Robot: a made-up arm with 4 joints.
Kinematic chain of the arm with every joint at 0, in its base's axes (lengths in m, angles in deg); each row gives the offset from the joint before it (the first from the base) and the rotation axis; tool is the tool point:
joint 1: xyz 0 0 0.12 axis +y
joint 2: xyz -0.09 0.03 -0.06 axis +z
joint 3: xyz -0.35 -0.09 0 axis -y
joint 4: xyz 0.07 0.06 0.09 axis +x
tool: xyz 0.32 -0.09 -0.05
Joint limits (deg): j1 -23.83..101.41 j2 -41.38..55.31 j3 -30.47..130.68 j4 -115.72..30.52
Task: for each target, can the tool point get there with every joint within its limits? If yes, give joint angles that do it. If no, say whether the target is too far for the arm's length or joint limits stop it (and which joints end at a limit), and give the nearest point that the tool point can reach.
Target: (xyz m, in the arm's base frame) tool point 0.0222 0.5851 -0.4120
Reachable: no: joint limits stop it (at a limit: joint 1, joint 2, joint 3, joint 4) | nearest point -0.0374 -0.0229 -0.1771 | short by 0.654 m
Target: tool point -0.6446 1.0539 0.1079
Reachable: no: too far | nearest point -0.6856 0.4991 0.1071 | short by 0.556 m
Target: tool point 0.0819 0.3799 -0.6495
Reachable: no: joint limits stop it (at a limit: joint 1, joint 2, joint 3, joint 4) | nearest point -0.0374 -0.0229 -0.1771 | short by 0.632 m
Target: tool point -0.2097 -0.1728 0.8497
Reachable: yes | joints 56.09 9.31 113.09 -77.91
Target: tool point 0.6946 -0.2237 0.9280
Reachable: no: too far | nearest point 0.3970 -0.1560 0.7595 | short by 0.349 m
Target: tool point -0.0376 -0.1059 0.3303
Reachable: yes | joints 8.49 26.70 24.79 -39.68
